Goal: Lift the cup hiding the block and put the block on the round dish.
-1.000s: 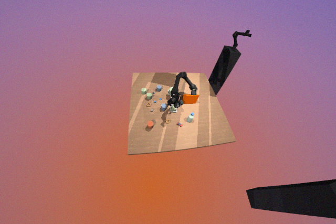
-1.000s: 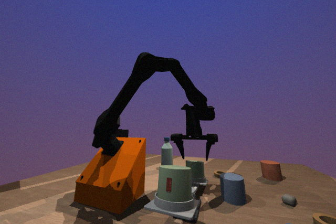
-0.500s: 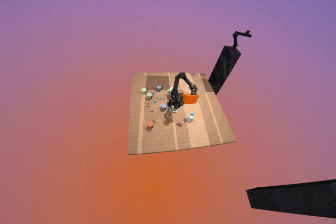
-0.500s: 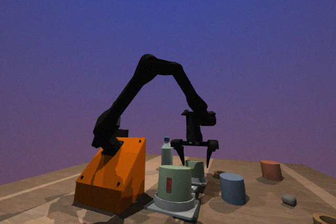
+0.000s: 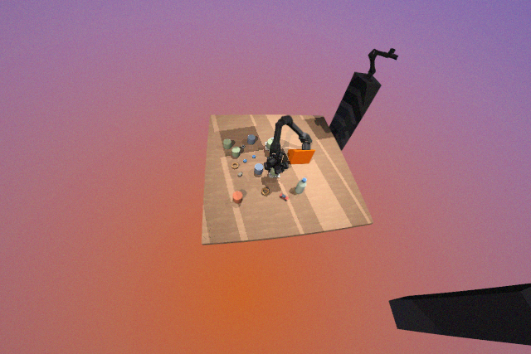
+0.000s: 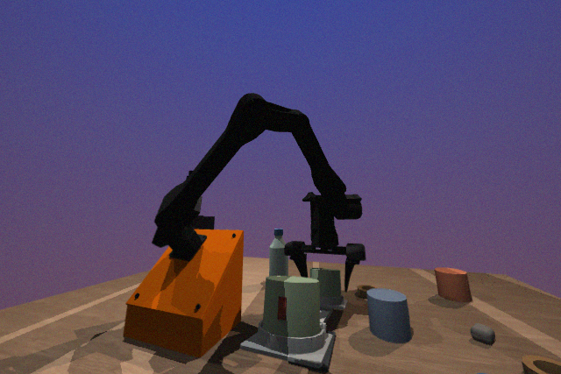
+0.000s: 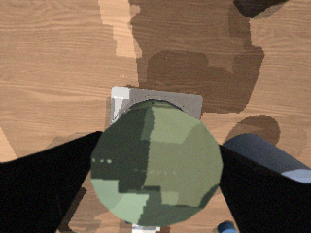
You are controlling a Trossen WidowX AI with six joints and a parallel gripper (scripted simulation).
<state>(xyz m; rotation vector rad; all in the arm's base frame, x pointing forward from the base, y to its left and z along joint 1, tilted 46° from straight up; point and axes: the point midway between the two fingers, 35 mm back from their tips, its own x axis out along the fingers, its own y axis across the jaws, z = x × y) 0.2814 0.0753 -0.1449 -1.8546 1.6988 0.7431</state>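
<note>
My gripper tip is now 21 cm to the right of the red toy, 6 cm past it and 4 cm above it. Also, from my gripper tip: balance beam 14 cm to the right, 1 cm below, 1 cm ahead; bottle 19 cm behind, 15 cm to the left, 6 cm above; grey block 1 cm below.
</note>
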